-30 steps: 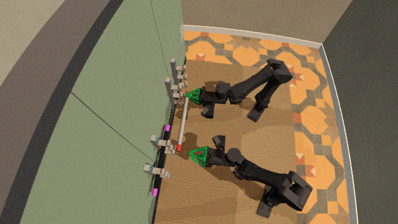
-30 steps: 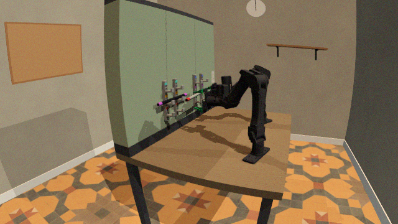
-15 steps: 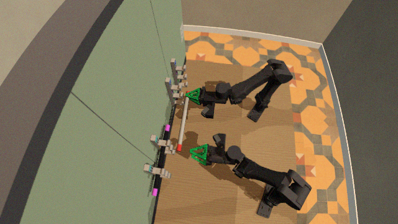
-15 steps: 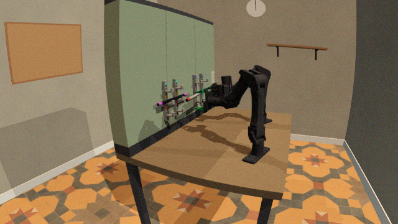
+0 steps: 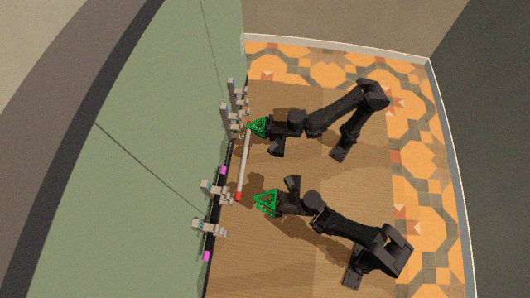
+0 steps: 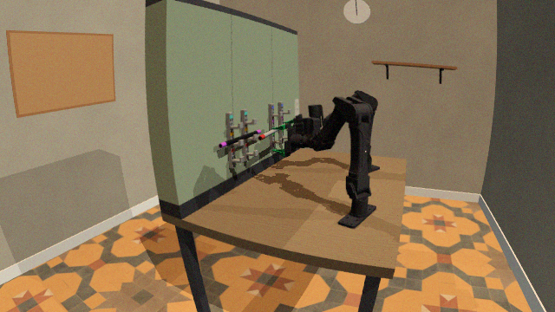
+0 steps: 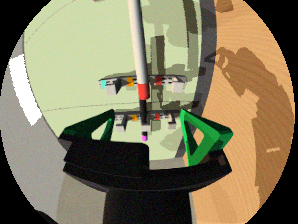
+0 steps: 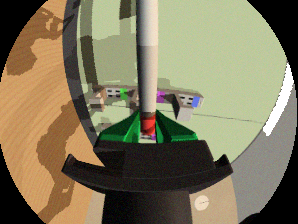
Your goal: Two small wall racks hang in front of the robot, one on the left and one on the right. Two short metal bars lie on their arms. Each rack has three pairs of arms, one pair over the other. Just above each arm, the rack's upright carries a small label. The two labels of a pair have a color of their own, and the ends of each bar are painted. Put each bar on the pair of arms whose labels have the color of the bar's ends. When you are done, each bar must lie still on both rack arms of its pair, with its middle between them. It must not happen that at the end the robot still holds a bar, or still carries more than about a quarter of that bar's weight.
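Now: left hand 14 cm short of the bar, 4 cm to the right of it and 1 cm below it. From my left hand the other things lie so: green wall panel: 21 cm ahead, 15 cm to the right, 20 cm above.
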